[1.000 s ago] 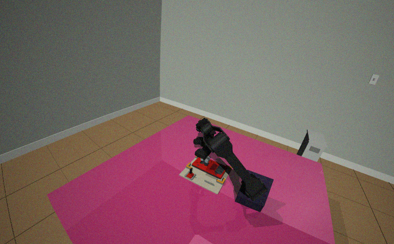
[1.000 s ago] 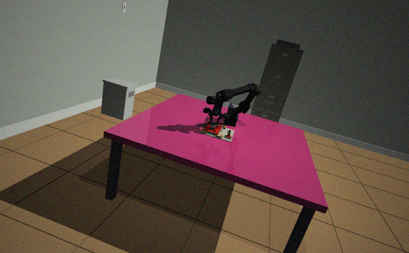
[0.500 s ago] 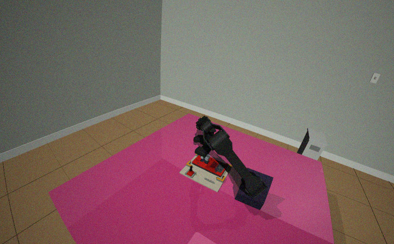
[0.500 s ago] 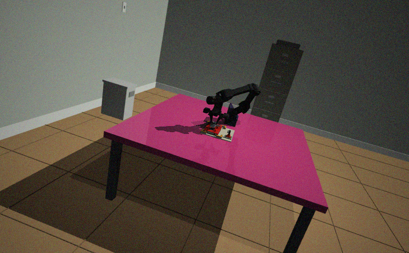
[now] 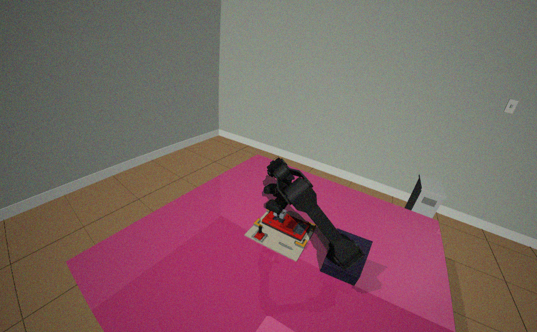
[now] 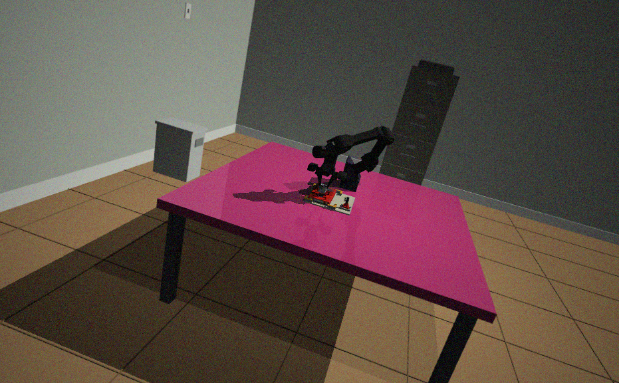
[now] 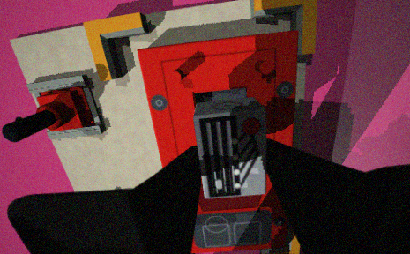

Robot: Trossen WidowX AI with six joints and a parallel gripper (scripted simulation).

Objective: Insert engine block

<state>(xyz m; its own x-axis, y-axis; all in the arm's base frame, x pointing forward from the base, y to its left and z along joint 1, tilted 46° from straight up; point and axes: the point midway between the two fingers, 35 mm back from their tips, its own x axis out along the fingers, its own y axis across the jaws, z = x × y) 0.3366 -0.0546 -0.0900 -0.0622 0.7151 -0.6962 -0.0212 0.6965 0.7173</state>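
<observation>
My gripper tip is 10 mm above the grey engine block. Also, from my gripper tip: post 130 mm to the left, 30 mm below, 20 mm ahead.
</observation>
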